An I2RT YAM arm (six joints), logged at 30 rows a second.
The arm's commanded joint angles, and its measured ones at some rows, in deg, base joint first. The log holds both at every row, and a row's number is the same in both.
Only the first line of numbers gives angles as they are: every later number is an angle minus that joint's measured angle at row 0.
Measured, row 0:
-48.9, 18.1, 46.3, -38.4, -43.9, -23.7
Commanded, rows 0 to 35:
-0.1, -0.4, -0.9, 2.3, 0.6, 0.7
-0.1, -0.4, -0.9, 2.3, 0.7, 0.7
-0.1, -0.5, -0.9, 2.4, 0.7, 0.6
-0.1, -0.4, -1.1, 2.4, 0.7, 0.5
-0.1, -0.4, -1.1, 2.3, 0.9, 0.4
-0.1, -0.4, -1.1, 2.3, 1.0, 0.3
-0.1, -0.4, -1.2, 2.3, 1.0, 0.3
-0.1, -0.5, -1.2, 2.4, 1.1, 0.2
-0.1, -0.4, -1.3, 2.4, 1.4, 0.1
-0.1, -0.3, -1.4, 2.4, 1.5, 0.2
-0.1, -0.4, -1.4, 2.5, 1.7, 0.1
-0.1, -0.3, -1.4, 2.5, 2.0, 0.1
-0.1, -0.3, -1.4, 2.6, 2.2, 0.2
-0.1, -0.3, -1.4, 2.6, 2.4, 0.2
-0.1, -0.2, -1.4, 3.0, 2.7, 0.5
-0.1, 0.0, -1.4, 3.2, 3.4, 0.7
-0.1, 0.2, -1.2, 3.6, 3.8, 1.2
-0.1, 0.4, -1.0, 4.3, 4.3, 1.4
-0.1, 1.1, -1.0, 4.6, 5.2, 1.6
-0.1, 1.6, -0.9, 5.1, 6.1, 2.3
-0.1, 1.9, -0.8, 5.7, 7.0, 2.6
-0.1, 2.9, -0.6, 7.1, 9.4, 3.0
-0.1, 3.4, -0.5, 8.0, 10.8, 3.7
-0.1, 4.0, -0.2, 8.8, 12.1, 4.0
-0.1, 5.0, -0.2, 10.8, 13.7, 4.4
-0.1, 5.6, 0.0, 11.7, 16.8, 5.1
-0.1, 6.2, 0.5, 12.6, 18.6, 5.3
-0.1, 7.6, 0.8, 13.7, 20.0, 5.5
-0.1, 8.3, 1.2, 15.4, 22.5, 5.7
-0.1, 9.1, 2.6, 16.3, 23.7, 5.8
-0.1, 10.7, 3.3, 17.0, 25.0, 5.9
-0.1, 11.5, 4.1, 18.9, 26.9, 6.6
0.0, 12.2, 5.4, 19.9, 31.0, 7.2
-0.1, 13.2, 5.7, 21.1, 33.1, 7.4
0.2, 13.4, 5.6, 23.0, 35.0, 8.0
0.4, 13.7, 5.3, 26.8, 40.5, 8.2
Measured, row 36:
0.0, 12.6, 2.6, 13.8, 25.8, 5.8
